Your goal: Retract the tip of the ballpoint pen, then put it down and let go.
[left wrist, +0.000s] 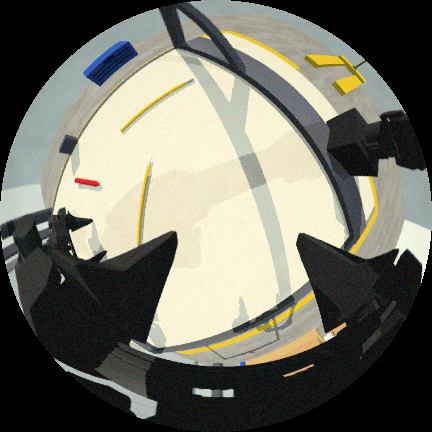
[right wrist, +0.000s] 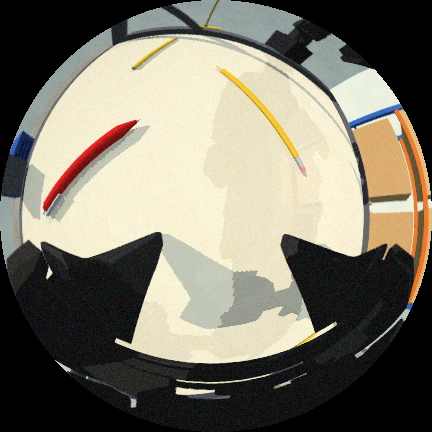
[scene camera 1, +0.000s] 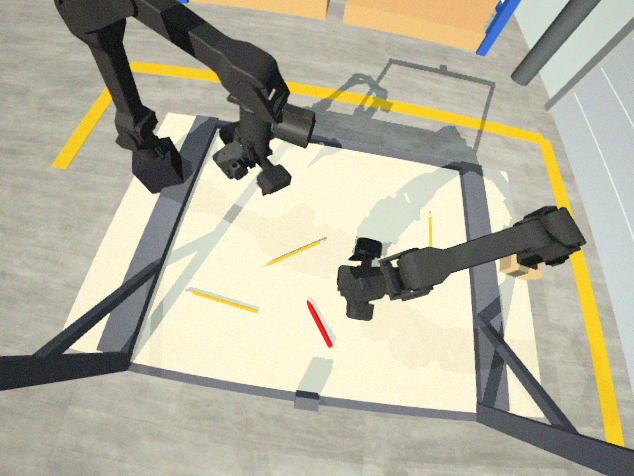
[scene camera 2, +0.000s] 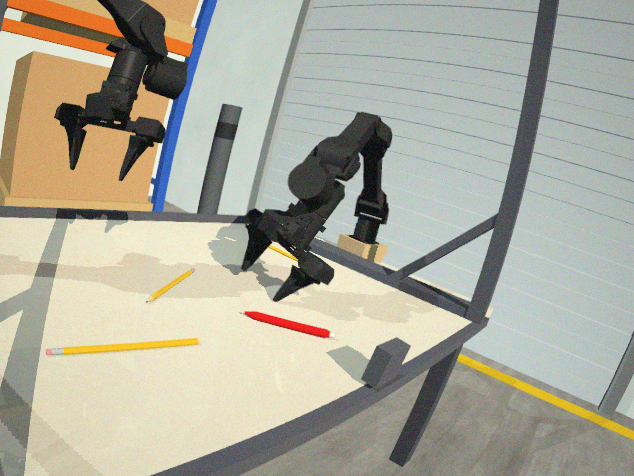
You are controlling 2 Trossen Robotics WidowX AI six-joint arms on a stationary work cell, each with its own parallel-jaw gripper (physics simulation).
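Frame: origin at the left arm's base, x ahead, y left, z up, level; millimetres.
Where they show: left gripper, fingertip midpoint: (left wrist: 240,238) (scene camera 1: 253,181) (scene camera 2: 95,175); right gripper, fingertip midpoint: (left wrist: 98,234) (right wrist: 224,240) (scene camera 2: 258,285); left arm's base, origin of the base link: (left wrist: 368,140) (scene camera 1: 151,153); right arm's base, origin of the base link: (scene camera 1: 526,256) (scene camera 2: 364,240).
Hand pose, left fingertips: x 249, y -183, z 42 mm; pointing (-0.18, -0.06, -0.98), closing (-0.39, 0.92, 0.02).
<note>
Each offset is from my left fingertips to the centre of the thing. Level surfaces: height alone.
The red ballpoint pen {dz -142, dx +76, dy -342 mm} (scene camera 1: 319,323) (scene camera 2: 287,323) (left wrist: 87,182) (right wrist: 89,156) lies flat on the cream table top {dz -148 mm} (scene camera 1: 215,343) (scene camera 2: 215,404). A thin grey tip shows at its pointed end in scene camera 2 and the right wrist view; its clip end lies nearer the front edge. My right gripper (scene camera 2: 259,284) (right wrist: 224,240) is open and empty, low above the table and to the side of the pen, touching nothing that I can see. My left gripper (scene camera 2: 96,174) (left wrist: 240,238) is open and empty, high above the table's far left part.
One yellow pencil {dz -145, dx +62, dy -147 mm} (scene camera 1: 295,251) (scene camera 2: 171,285) lies mid-table, another {dz -145, dx -146, dy -224 mm} (scene camera 1: 223,301) (scene camera 2: 122,346) lies at the front left, and a third pencil {dz -145, dx +459, dy -210 mm} (scene camera 1: 430,230) (scene camera 2: 283,252) lies behind my right gripper. A dark block {dz -117, dx +0, dy -491 mm} (scene camera 1: 307,400) (scene camera 2: 386,362) stands at the front edge. Dark frame bars border the table.
</note>
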